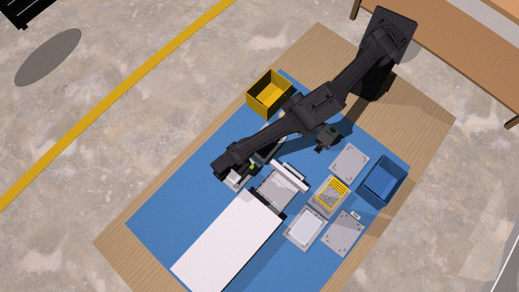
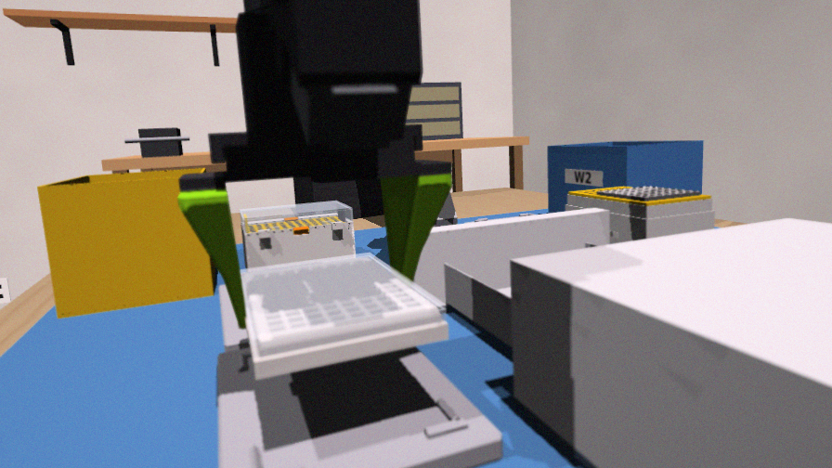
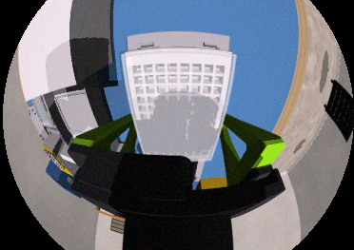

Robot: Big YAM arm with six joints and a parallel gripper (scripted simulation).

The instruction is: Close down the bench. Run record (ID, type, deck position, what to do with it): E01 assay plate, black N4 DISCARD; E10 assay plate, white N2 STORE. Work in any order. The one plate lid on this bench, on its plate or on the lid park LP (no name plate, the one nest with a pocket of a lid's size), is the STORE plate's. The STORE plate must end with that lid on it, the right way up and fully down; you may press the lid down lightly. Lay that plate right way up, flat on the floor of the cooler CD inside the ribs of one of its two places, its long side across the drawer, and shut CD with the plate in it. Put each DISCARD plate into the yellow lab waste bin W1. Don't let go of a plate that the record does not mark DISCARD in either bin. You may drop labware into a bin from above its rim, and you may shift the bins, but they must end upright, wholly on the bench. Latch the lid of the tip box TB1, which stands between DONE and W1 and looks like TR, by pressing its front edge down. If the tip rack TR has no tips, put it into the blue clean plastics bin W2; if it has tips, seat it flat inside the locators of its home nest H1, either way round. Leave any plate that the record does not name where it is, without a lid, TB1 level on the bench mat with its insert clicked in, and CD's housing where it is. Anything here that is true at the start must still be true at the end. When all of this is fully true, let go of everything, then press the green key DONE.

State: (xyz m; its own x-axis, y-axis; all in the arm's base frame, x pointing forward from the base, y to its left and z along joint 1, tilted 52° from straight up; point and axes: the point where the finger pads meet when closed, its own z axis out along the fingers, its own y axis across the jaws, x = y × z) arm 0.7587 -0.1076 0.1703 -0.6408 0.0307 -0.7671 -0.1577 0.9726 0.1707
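My gripper is now 60 mm above the nest N2. Also, from my hand: white assay plate (right at my hand); black plate (170 mm behind, 40 mm to the right, 40 mm below); clear lid (10 mm above).
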